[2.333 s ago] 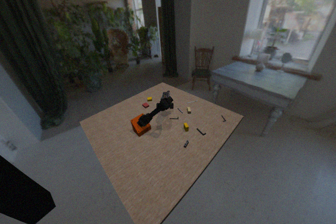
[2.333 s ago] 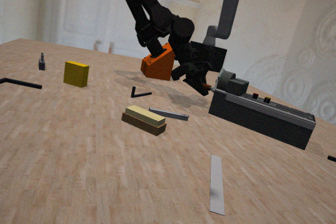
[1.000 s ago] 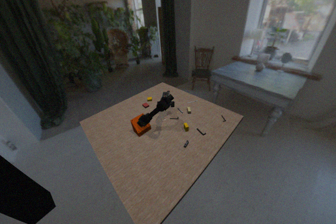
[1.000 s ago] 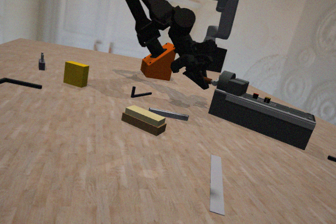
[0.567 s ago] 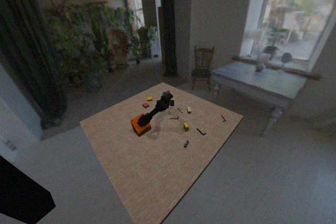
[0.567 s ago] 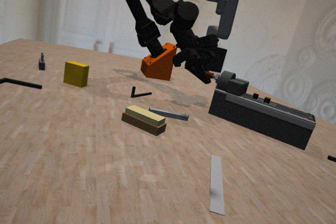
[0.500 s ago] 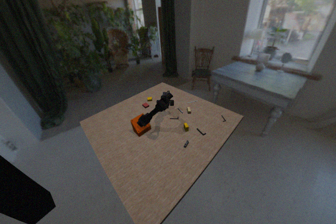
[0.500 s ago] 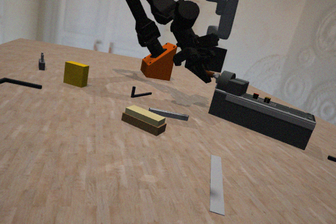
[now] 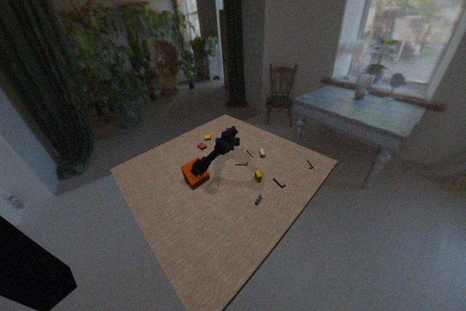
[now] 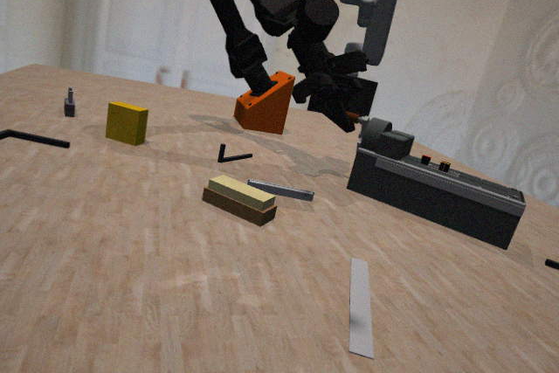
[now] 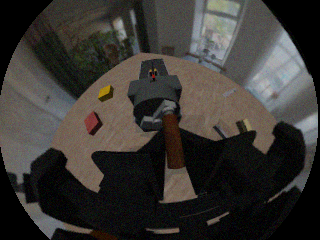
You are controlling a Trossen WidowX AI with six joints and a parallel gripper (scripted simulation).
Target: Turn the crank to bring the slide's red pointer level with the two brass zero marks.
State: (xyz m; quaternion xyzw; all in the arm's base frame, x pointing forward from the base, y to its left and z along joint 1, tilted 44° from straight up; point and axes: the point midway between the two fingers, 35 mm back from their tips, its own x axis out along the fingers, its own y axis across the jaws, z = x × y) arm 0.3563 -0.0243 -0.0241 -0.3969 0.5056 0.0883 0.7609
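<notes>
My gripper tip is 10 cm short of the red pointer, 9 cm to the right of it and 1 cm above it. From my gripper tip the other things lie so: brown crank handle: 1 cm behind, 1 cm to the right, 2 cm above; then red block: 8 cm behind, 26 cm to the left, 8 cm below; then grey bar: 8 cm ahead, 16 cm to the right, 9 cm below.
</notes>
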